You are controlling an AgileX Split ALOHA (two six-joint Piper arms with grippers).
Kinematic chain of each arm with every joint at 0, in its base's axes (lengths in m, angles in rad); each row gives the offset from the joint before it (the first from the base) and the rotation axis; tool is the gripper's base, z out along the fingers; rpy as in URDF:
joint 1: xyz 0 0 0.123 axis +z
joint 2: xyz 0 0 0 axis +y
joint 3: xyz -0.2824 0 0.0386 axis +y
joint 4: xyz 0.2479 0 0.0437 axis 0.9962 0 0.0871
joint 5: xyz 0 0 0 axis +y
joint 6: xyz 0.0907 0 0.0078 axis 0.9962 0 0.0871
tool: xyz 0 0 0 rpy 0 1.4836 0
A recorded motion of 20 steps. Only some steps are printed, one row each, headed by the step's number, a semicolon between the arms.
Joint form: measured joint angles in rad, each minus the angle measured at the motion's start. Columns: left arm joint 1, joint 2, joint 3, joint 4, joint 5, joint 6; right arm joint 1, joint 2, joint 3, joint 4, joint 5, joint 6.
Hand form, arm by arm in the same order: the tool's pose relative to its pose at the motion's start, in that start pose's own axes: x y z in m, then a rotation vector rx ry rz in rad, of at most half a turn. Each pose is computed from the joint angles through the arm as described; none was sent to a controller.
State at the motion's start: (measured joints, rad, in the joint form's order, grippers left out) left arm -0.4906 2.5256 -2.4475 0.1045 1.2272 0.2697; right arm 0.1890 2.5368 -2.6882 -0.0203 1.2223 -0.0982
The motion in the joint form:
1: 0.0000 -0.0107 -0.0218 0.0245 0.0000 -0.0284; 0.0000 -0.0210 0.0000 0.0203 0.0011 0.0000
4: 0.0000 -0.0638 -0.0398 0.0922 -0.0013 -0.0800; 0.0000 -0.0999 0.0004 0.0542 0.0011 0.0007
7: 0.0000 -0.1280 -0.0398 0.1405 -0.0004 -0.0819; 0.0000 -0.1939 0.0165 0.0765 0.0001 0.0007
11: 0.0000 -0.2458 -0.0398 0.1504 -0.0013 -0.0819; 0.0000 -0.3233 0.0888 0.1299 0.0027 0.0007
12: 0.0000 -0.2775 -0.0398 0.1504 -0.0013 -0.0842; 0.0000 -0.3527 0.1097 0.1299 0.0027 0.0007
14: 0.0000 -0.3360 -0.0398 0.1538 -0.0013 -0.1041; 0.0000 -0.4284 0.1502 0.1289 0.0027 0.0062
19: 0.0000 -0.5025 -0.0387 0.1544 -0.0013 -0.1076; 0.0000 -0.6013 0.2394 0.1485 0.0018 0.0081
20: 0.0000 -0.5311 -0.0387 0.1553 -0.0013 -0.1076; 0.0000 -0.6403 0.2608 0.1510 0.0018 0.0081
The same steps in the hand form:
1: -0.0034 0.0044 -0.0110 -0.0317 -0.0251 -0.0237; -0.0039 0.0011 -0.0111 -0.0170 -0.0217 0.0071
4: -0.0080 0.0153 -0.0441 -0.1132 -0.0801 -0.0634; -0.0164 0.0019 -0.0534 -0.0413 -0.1029 0.0185
7: -0.0093 0.0236 -0.0791 -0.1757 -0.1293 -0.0618; -0.0253 0.0020 -0.1007 -0.0551 -0.1836 0.0238
11: -0.0080 0.0306 -0.1429 -0.2179 -0.2395 -0.0789; -0.0262 0.0055 -0.1530 -0.1019 -0.2429 0.0348
12: -0.0064 0.0319 -0.1600 -0.2263 -0.2698 -0.0864; -0.0251 0.0054 -0.1635 -0.1012 -0.2513 0.0345
14: -0.0021 0.0341 -0.1915 -0.2424 -0.3269 -0.1153; -0.0223 0.0050 -0.1940 -0.0979 -0.2860 0.0382
19: 0.0194 0.0365 -0.2790 -0.2854 -0.4847 -0.1461; -0.0095 0.0067 -0.2630 -0.1103 -0.3719 0.0397
20: 0.0245 0.0365 -0.2937 -0.2937 -0.5117 -0.1507; -0.0051 0.0071 -0.2777 -0.1113 -0.3897 0.0391

